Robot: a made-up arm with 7 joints. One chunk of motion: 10 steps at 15 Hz.
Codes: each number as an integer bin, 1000 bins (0 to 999) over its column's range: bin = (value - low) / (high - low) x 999, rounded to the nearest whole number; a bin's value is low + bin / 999 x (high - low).
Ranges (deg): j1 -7..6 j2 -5..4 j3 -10..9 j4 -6..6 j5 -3..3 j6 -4..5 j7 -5..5
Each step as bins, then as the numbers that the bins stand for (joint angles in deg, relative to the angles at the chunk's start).
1 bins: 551 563 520 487 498 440 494
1 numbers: 0.17 0.07 -0.11 -0.15 -0.01 -0.04 -0.06
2 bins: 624 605 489 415 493 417 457
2 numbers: 1.12 0.45 -0.70 -1.02 -0.04 -0.24 -0.43
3 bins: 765 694 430 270 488 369 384
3 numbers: 2.95 1.25 -1.82 -2.76 -0.07 -0.68 -1.16
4 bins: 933 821 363 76 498 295 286
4 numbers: 5.14 2.40 -3.10 -5.09 -0.01 -1.34 -2.14
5 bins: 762 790 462 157 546 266 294
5 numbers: 2.92 2.12 -1.21 -4.11 0.28 -1.60 -2.06
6 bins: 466 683 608 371 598 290 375
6 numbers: -0.94 1.15 1.56 -1.54 0.59 -1.39 -1.25
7 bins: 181 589 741 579 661 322 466
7 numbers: -4.64 0.31 4.09 0.95 0.97 -1.10 -0.34
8 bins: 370 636 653 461 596 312 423
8 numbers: -2.19 0.73 2.42 -0.46 0.58 -1.19 -0.77
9 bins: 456 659 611 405 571 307 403
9 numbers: -1.07 0.94 1.62 -1.14 0.43 -1.23 -0.97
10 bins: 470 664 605 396 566 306 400
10 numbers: -0.88 0.98 1.51 -1.24 0.40 -1.24 -1.00
